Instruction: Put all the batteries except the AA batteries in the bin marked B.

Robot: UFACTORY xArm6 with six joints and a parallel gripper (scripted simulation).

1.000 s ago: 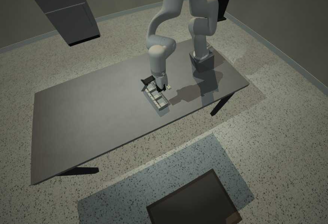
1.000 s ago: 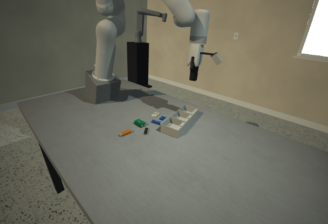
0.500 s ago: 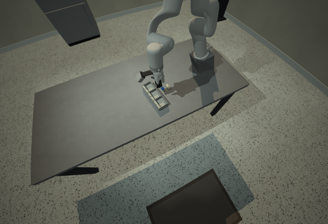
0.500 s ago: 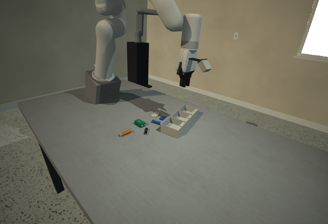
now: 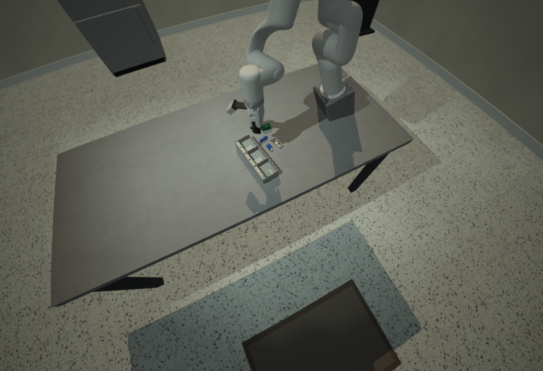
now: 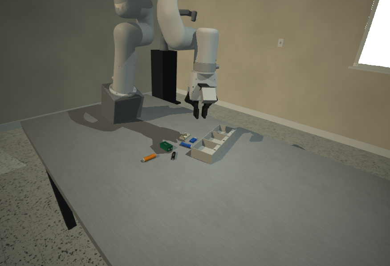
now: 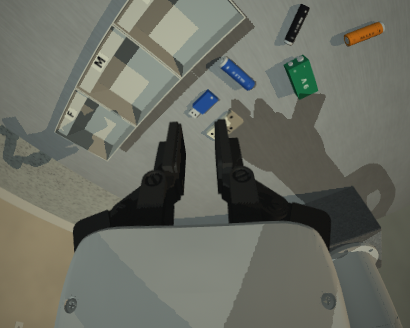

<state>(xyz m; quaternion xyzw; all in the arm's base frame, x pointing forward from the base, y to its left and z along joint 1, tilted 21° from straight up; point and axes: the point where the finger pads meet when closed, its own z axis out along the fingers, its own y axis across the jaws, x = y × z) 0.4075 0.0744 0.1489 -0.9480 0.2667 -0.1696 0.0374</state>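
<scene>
Right now my hand is 140 mm above the black cylindrical battery, 120 mm to the left of it and 20 mm past it. Round my hand: grey bin row (130 mm below, 60 mm to the left, 40 mm ahead); blue cylindrical battery (140 mm below, 30 mm to the right, 30 mm behind); blue USB stick (150 mm below, 50 mm behind, 30 mm to the left).
</scene>
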